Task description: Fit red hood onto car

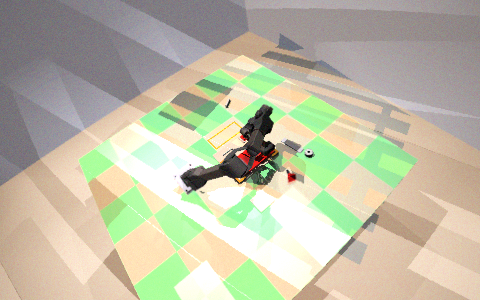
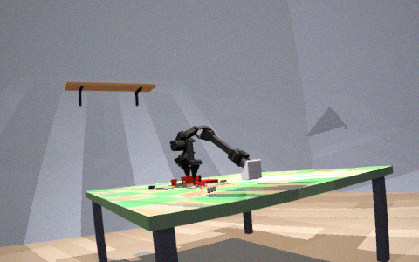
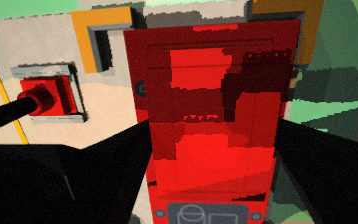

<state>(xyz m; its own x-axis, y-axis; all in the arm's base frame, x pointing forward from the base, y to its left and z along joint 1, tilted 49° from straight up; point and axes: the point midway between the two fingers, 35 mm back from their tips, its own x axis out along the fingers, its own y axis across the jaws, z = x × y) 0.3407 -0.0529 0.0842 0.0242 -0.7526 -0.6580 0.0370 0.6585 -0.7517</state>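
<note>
Right now the red hood is right at my gripper tip. From my gripper tip the other things lie so: grey bar (150 mm ahead, 80 mm to the right, 40 mm below); ring (170 mm ahead, 170 mm to the right, 30 mm below); pale engine block (20 mm below).
</note>
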